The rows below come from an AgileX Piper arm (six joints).
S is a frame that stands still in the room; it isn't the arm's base.
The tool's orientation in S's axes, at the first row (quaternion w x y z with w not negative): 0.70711 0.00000 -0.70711 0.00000
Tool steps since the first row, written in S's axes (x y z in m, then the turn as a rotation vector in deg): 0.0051 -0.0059 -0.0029 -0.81 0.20 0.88; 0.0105 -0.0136 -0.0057 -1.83 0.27 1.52; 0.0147 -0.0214 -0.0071 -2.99 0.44 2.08; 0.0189 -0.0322 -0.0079 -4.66 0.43 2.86; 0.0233 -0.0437 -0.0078 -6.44 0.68 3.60; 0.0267 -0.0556 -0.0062 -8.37 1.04 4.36; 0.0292 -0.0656 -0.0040 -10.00 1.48 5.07; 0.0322 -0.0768 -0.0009 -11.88 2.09 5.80; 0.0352 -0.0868 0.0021 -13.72 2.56 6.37; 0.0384 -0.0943 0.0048 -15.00 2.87 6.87
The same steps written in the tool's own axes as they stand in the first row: -0.0029 -0.0059 -0.0051 0.88 0.20 0.81; -0.0057 -0.0136 -0.0105 1.52 0.27 1.83; -0.0071 -0.0214 -0.0147 2.08 0.44 2.99; -0.0079 -0.0322 -0.0189 2.86 0.43 4.66; -0.0078 -0.0437 -0.0233 3.60 0.68 6.44; -0.0062 -0.0556 -0.0267 4.36 1.04 8.37; -0.0040 -0.0656 -0.0292 5.07 1.48 10.00; -0.0009 -0.0768 -0.0322 5.80 2.09 11.88; 0.0021 -0.0868 -0.0352 6.37 2.56 13.72; 0.0048 -0.0943 -0.0384 6.87 2.87 15.00
